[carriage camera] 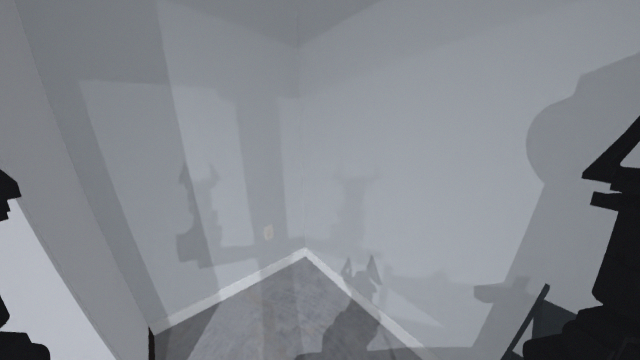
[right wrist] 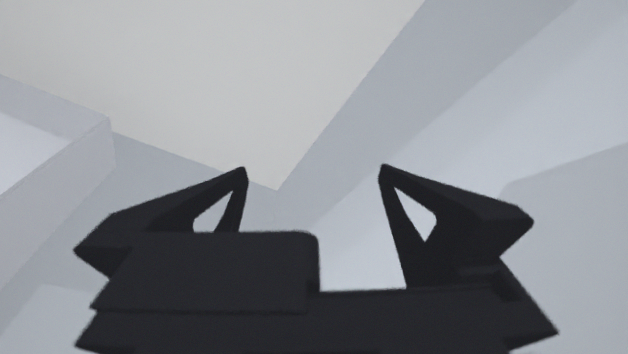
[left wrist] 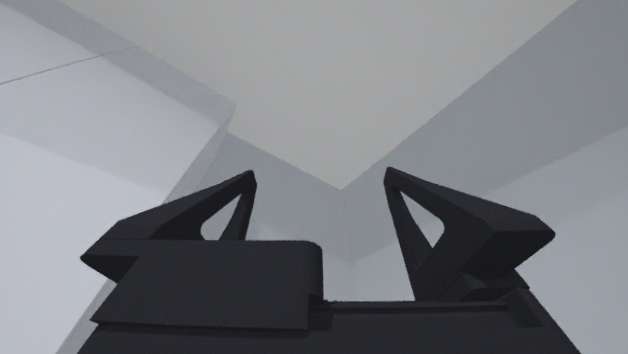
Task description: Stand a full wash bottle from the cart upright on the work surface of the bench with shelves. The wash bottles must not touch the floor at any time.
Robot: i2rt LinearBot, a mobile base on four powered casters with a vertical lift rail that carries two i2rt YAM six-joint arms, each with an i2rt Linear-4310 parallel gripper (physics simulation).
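Places are measured from the left arm's base along level axes (x up, y ahead, z left), in metres.
Where they show: left gripper, between the fingertips: (left wrist: pixel 319 175); right gripper, between the fingertips: (right wrist: pixel 313 172).
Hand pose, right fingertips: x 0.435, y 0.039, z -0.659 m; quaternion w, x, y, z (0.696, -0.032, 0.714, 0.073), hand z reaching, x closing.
After its pixels a point has its place.
A piece of the dark cart (carriage camera: pixel 527 320) {z -1.026, x -0.218, y 0.263 m} shows low at the right of the carriage view: a slanted thin post and a dark panel, partly hidden behind my right arm (carriage camera: pixel 612 260) {z -0.631, x 0.280, y 0.029 m}. The wash bottles and the bench with shelves do not show in these views. My left gripper (left wrist: pixel 319 175) {z -0.001, x 0.440, y 0.035 m} is open and empty, its two fingers wide apart, pointing up towards the ceiling corner. My right gripper (right wrist: pixel 313 172) {z -0.659, x 0.435, y 0.039 m} is open and empty too, also pointing up. Both grippers are away from the cart, and nothing touches their fingers.
A tall white cabinet (carriage camera: pixel 40 300) {z 0.472, x -0.065, y 0.283 m} (left wrist: pixel 75 100) {z 0.694, x 0.844, y 0.115 m} (right wrist: pixel 30 145) {z 0.489, x 0.962, y 0.269 m} stands close at the left. Two grey walls meet in a corner ahead, with a pale skirting board (carriage camera: pixel 250 281) {z 0.172, x -0.808, y 1.048 m} along the grey floor (carriage camera: pixel 250 320) {z 0.100, x -0.849, y 0.765 m}. A small outlet (carriage camera: pixel 268 232) {z 0.017, x -0.447, y 1.176 m} is on the wall. Shadows of the arms fall on the walls.
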